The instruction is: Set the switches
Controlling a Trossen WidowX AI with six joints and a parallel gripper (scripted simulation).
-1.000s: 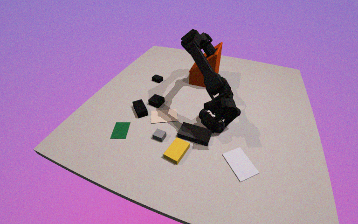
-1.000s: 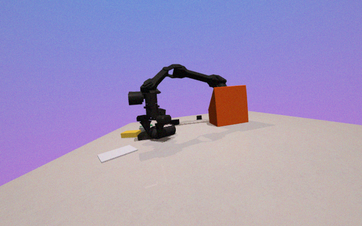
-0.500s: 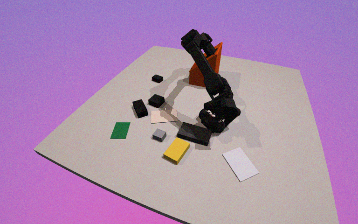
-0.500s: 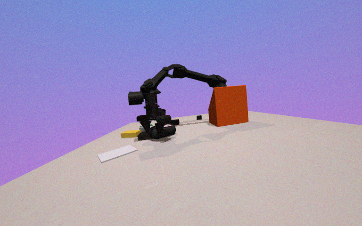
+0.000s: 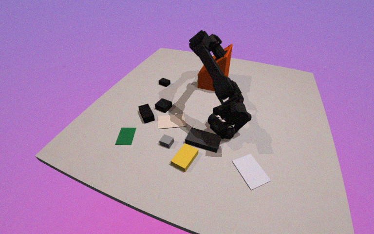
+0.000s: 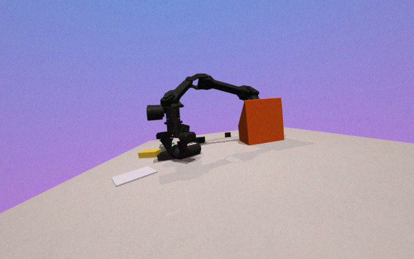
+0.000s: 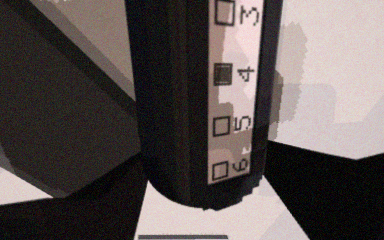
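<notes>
Now: gripper tip 9 cm to the left of the dark grey box, 7 cm short of it and 1 cm above it. Round my gripper tip: grey cube: 23 cm to the right, 15 cm ahead, 1 cm below; then beige card: 29 cm to the right, 3 cm ahead, 2 cm below; then yellow block: 19 cm ahead, 12 cm to the right, 1 cm below.
</notes>
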